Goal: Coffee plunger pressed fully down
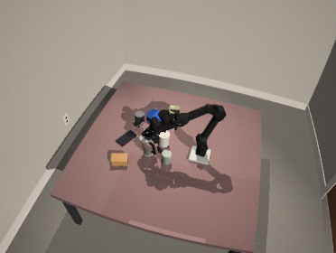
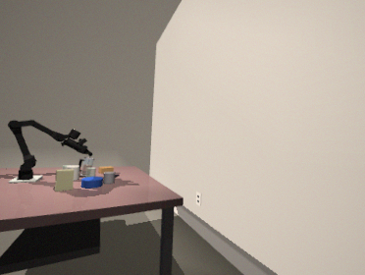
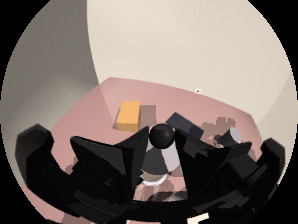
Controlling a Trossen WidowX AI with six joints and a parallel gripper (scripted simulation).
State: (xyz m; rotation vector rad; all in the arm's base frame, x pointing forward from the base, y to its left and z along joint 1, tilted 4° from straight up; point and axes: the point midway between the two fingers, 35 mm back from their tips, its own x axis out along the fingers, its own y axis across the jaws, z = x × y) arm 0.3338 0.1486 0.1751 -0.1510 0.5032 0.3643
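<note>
My gripper tip is 90 mm above the coffee press and 40 mm past it. Round my gripper tip: dark phone: 180 mm below, 170 mm ahead, 60 mm to the right; white cup: 130 mm to the right, 130 mm below, 90 mm behind; orange box: 150 mm to the left, 150 mm below, 110 mm ahead.
</note>
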